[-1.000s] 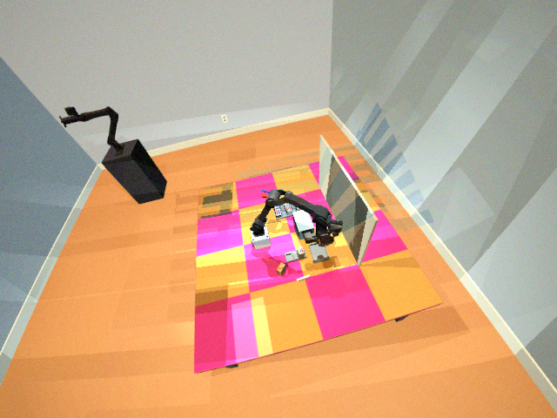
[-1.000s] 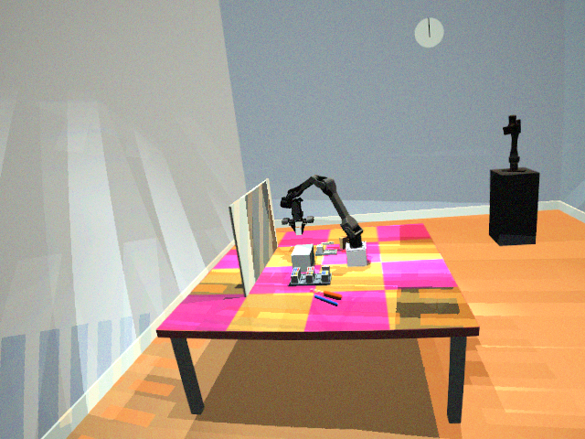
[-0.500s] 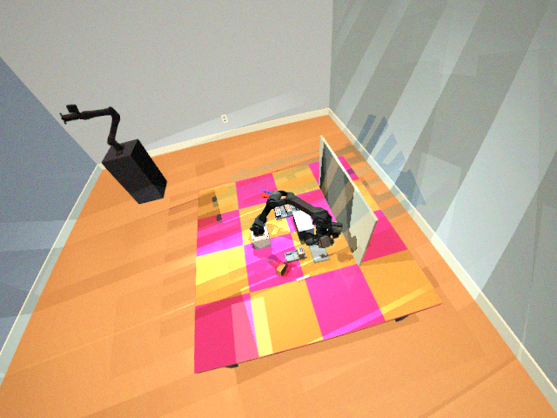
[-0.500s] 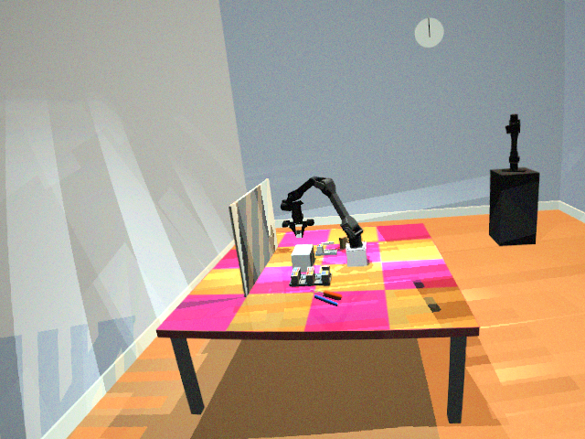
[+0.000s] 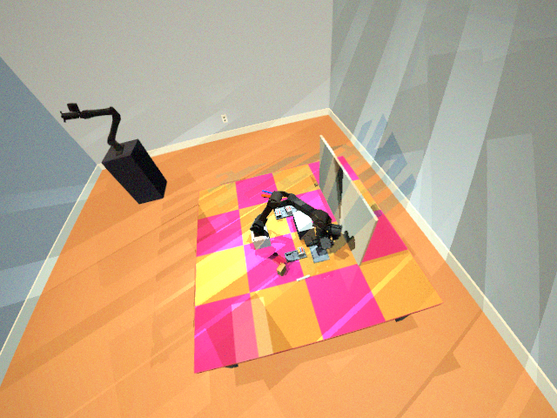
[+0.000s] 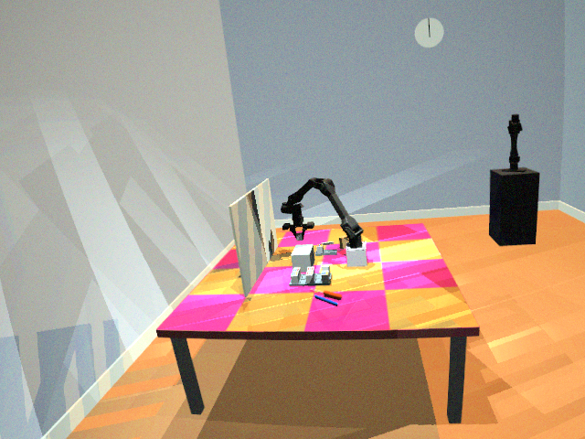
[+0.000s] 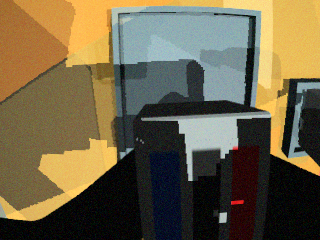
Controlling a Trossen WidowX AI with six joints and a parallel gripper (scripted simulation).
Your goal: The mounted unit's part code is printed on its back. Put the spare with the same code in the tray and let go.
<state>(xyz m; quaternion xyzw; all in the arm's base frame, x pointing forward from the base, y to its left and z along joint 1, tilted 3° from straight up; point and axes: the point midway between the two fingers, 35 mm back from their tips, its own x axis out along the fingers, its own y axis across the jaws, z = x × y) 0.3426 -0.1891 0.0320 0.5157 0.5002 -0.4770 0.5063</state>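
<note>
The flat grey tray is 1 cm behind my gripper tip and 9 cm below it. From my gripper tip the other things lie so: brown block (26 cm behind, 6 cm to the right, 5 cm below); grey mounted unit (5 cm behind, 21 cm to the left, 4 cm below); small rack (15 cm behind, 2 cm to the left, 8 cm below).
</note>
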